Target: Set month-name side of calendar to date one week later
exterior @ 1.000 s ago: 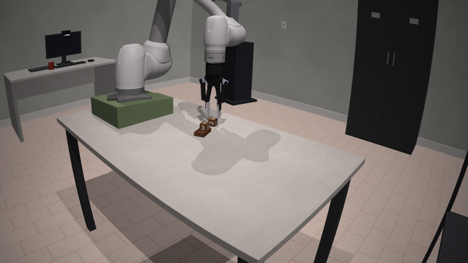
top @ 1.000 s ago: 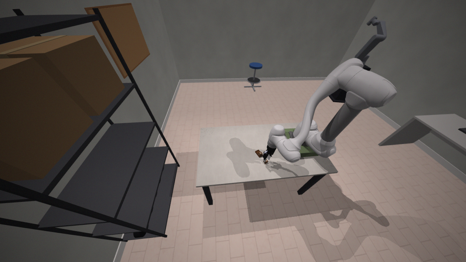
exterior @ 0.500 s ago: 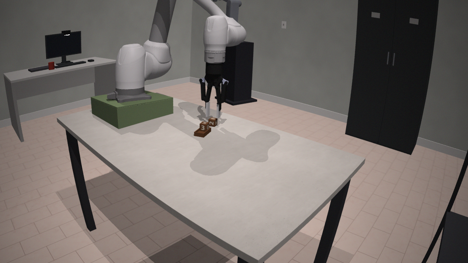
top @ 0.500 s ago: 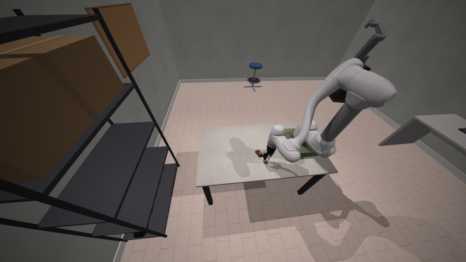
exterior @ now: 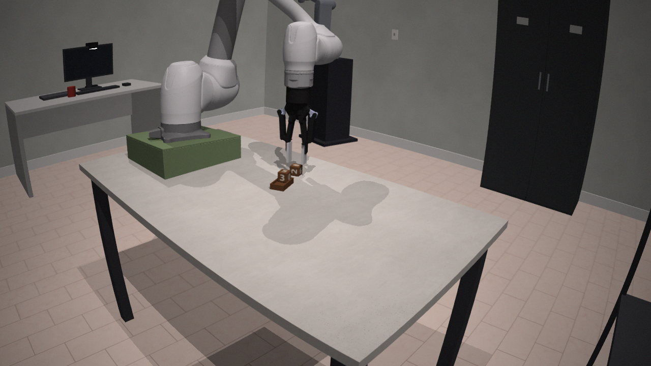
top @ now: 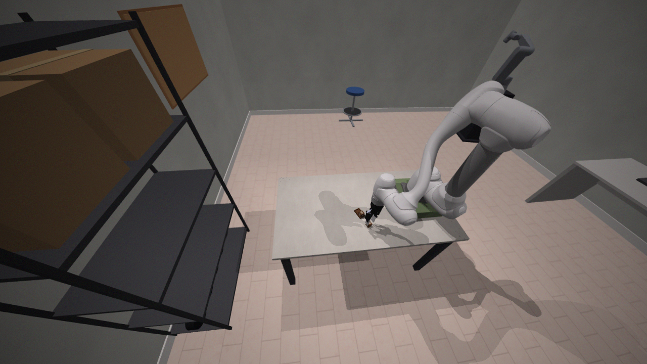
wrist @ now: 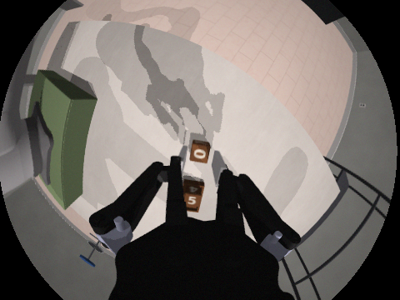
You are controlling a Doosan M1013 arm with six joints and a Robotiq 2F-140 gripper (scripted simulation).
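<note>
The brown cube is 50 mm ahead of my hand, 80 mm to the right of it and 50 mm below it. The rest, counted from my hand: brown tray: 60 mm ahead, 90 mm to the right, 60 mm below.
</note>
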